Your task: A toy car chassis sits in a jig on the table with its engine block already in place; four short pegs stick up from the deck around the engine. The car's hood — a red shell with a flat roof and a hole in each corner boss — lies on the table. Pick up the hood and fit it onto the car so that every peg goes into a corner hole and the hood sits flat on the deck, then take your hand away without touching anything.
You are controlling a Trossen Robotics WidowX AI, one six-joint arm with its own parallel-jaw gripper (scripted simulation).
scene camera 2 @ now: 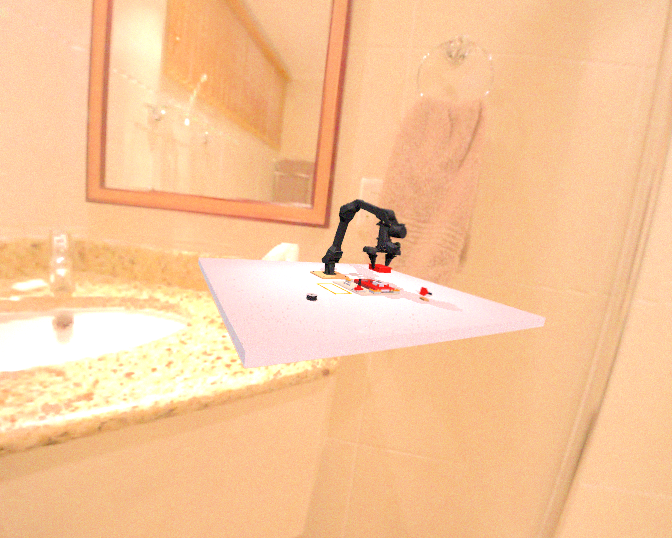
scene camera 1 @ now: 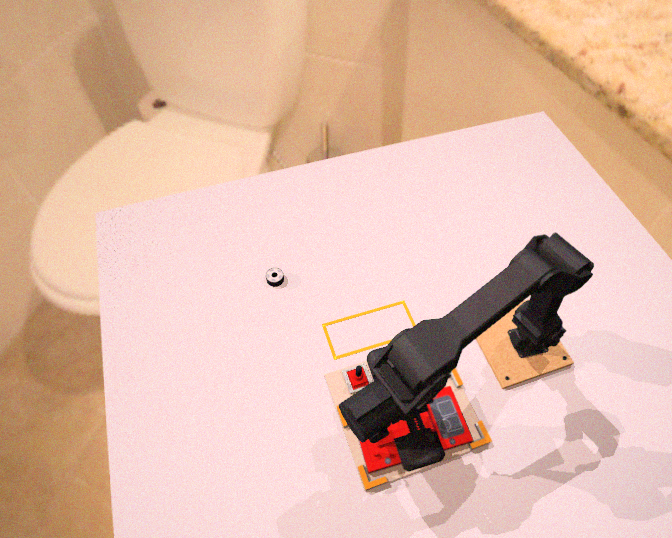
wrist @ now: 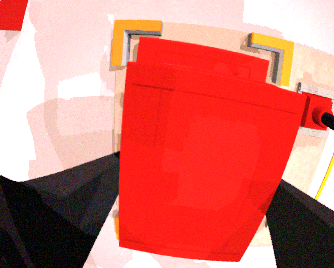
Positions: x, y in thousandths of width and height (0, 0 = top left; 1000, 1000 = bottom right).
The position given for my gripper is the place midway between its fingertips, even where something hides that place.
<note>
My gripper (scene camera 1: 592, 778) holds a red hood (wrist: 606, 573).
My gripper is seen too in the wrist view (wrist: 597, 647).
</note>
